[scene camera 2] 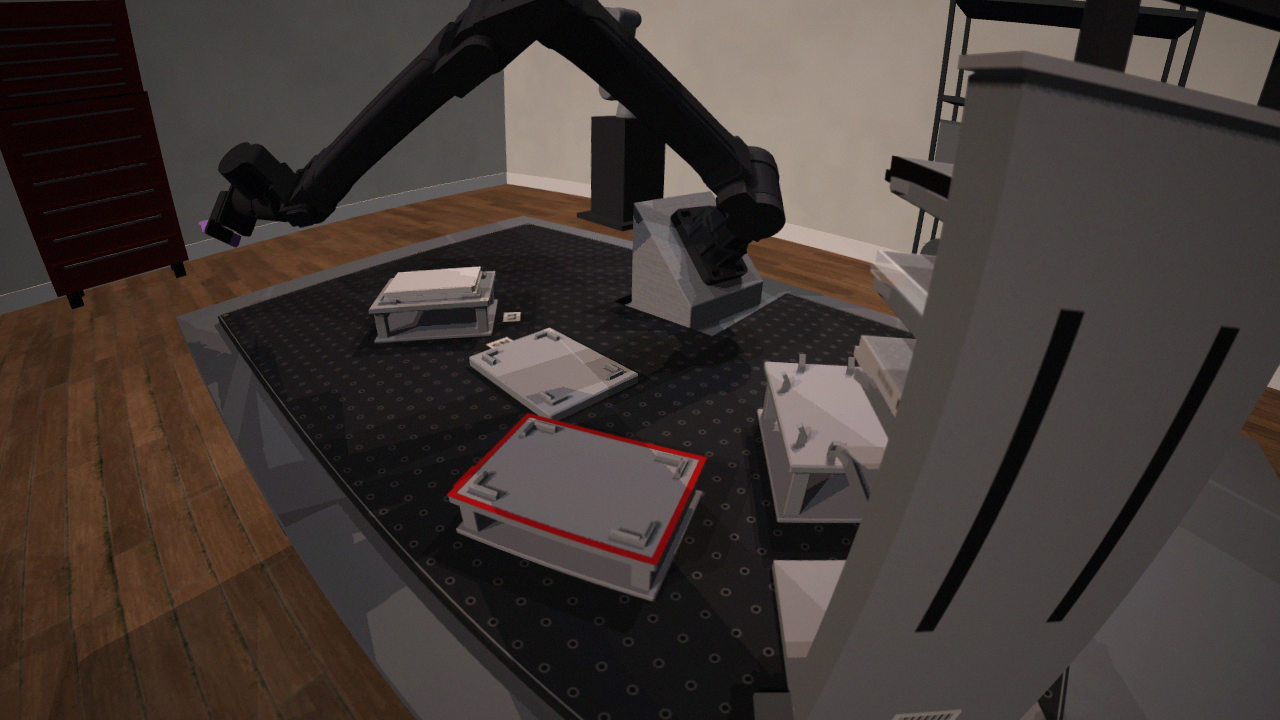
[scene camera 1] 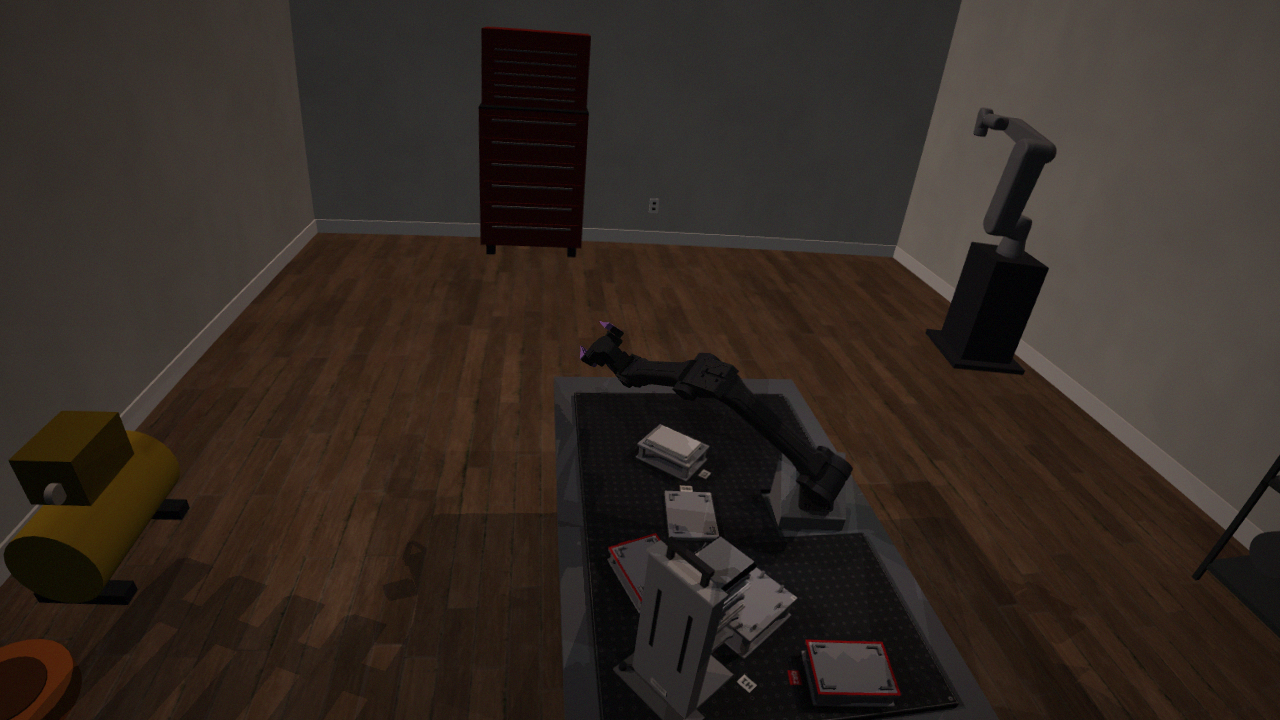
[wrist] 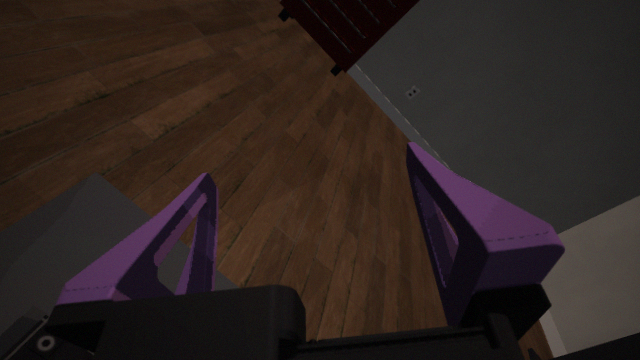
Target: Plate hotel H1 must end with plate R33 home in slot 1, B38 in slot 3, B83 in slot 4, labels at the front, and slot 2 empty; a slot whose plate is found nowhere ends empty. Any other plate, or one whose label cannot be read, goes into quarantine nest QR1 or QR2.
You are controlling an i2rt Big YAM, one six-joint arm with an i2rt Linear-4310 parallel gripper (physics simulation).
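Frame: origin at the arm's base, x up, y left, z back, level; metres.
Where they show: gripper, between the fingertips: (scene camera 2: 212,197) (scene camera 1: 591,334) (wrist: 307,167); arm's base, origin of its link: (scene camera 2: 706,246) (scene camera 1: 815,486).
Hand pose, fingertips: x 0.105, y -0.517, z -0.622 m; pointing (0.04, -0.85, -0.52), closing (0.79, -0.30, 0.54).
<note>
Things, the pixels of their top centre, and the offset from my fingertips.
- white plate, centre of its top: (scene camera 2: 433,278) (scene camera 1: 674,440) dy +0.345, dx -0.123, dz +0.266 m
- low white nest, centre of its top: (scene camera 2: 549,360) (scene camera 1: 691,511) dy +0.573, dx -0.169, dz +0.309 m
My gripper (scene camera 1: 593,338) (scene camera 2: 219,232) (wrist: 307,167) is open and empty, high beyond the table's far left edge. The grey-white plate hotel (scene camera 1: 675,617) (scene camera 2: 1020,358) stands at the near end with its slotted panel toward the scene cameras. Several pale tray edges show beside that panel in scene camera 2; the panel hides much of them, and their slots and labels cannot be read. A white plate (scene camera 1: 674,442) (scene camera 2: 434,283) rests on a raised stand at the far end. Two red-edged nests, one near the hotel (scene camera 1: 631,562) (scene camera 2: 581,483) and one at the near right (scene camera 1: 850,667), show no plate on them.
A low white nest (scene camera 1: 690,513) (scene camera 2: 553,369) lies between the far stand and the hotel. A raised white stand (scene camera 1: 762,601) (scene camera 2: 819,407) is beside the hotel. My arm's base block (scene camera 1: 810,516) (scene camera 2: 662,264) stands at the table's right edge. A red cabinet (scene camera 1: 534,170) (scene camera 2: 80,179) stands by the wall.
</note>
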